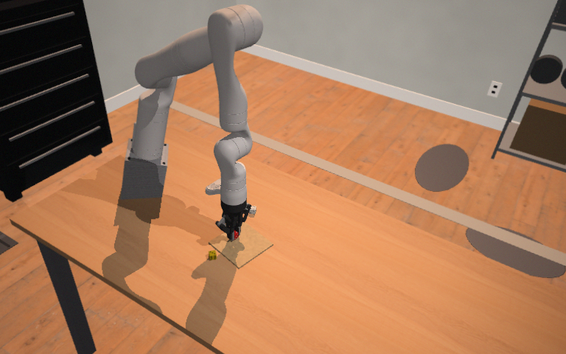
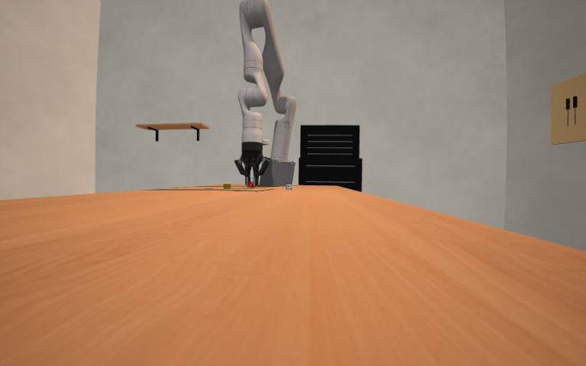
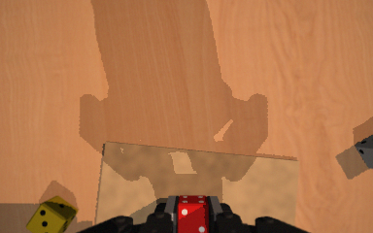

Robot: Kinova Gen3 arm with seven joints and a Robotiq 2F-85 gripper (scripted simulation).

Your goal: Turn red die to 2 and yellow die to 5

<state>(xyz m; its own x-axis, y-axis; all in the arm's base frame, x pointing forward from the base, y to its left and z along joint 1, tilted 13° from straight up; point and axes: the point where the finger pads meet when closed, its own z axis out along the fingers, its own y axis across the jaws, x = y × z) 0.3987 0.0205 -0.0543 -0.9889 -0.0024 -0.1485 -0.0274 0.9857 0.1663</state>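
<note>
My hand is 10 mm above the red die. From my hand the other things lie so: white die (130 mm to the left, 40 mm behind, 20 mm below); then yellow die (100 mm to the right, 20 mm below, 10 mm ahead); then tan mat (30 mm below, 30 mm ahead).
</note>
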